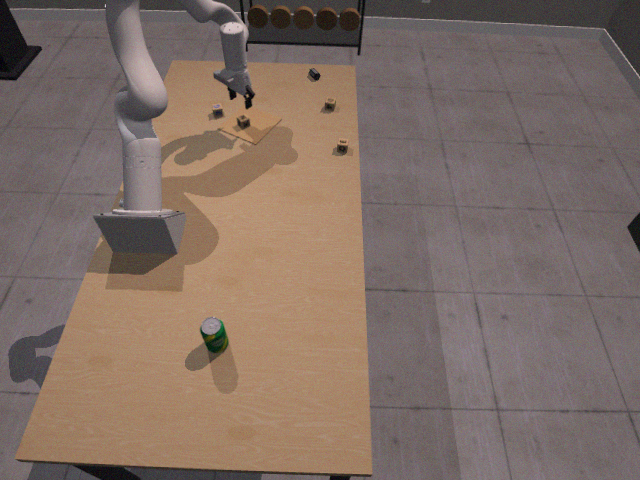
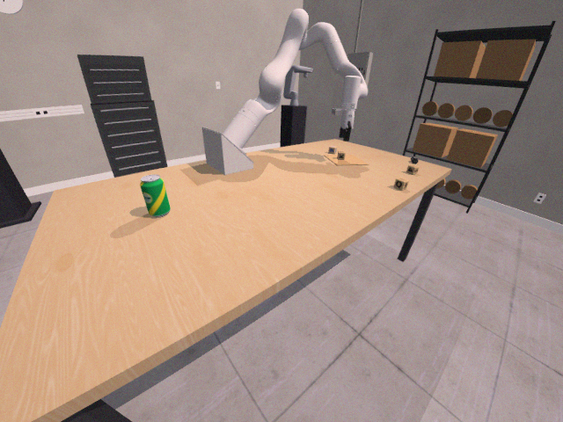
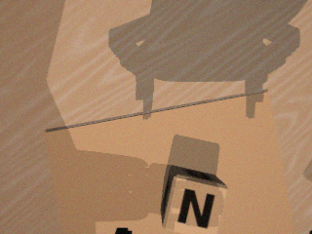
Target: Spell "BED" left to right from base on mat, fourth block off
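My gripper is now 13 cm above the tan mat, 2 cm to the right of it and 2 cm short of it. Round my hand: green can (100 cm to the right, 10 cm ahead, 7 cm below); then wooden letter block (36 cm ahead, 17 cm to the left, 11 cm below); then small dark object (41 cm to the left, 27 cm ahead, 11 cm below).
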